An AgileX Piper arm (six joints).
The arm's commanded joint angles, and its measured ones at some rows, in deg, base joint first. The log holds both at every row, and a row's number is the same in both.
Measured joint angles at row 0:
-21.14 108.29 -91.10 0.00 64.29 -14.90
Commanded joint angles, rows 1 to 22:
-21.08 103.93 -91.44 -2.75 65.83 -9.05
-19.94 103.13 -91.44 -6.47 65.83 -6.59
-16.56 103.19 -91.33 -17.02 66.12 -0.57
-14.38 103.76 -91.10 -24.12 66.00 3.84
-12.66 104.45 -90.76 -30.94 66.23 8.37
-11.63 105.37 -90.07 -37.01 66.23 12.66
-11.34 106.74 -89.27 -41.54 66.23 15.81
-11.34 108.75 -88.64 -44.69 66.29 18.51
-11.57 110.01 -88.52 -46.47 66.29 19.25
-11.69 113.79 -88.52 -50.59 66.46 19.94
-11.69 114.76 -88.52 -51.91 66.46 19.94
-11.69 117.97 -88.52 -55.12 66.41 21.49
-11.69 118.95 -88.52 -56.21 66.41 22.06
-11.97 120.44 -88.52 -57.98 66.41 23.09
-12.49 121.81 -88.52 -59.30 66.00 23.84
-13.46 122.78 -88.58 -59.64 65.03 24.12
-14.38 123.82 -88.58 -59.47 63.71 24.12
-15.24 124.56 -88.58 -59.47 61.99 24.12
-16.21 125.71 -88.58 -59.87 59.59 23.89
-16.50 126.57 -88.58 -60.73 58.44 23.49
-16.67 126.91 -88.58 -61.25 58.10 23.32
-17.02 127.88 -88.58 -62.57 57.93 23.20
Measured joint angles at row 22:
-16.39 127.14 -88.75 -60.22 58.16 23.55
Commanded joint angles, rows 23 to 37:
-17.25 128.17 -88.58 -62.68 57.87 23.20
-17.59 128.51 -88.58 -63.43 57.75 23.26
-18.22 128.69 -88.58 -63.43 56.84 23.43
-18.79 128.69 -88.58 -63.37 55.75 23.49
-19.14 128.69 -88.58 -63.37 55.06 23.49
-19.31 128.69 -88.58 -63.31 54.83 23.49
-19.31 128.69 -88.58 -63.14 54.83 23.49
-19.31 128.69 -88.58 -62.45 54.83 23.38
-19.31 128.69 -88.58 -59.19 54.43 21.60
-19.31 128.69 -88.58 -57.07 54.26 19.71
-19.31 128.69 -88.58 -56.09 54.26 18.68
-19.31 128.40 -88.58 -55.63 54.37 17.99
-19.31 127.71 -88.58 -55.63 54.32 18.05
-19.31 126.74 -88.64 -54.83 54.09 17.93
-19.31 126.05 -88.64 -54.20 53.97 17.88
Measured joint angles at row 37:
-19.02 127.54 -88.75 -54.49 54.43 18.28
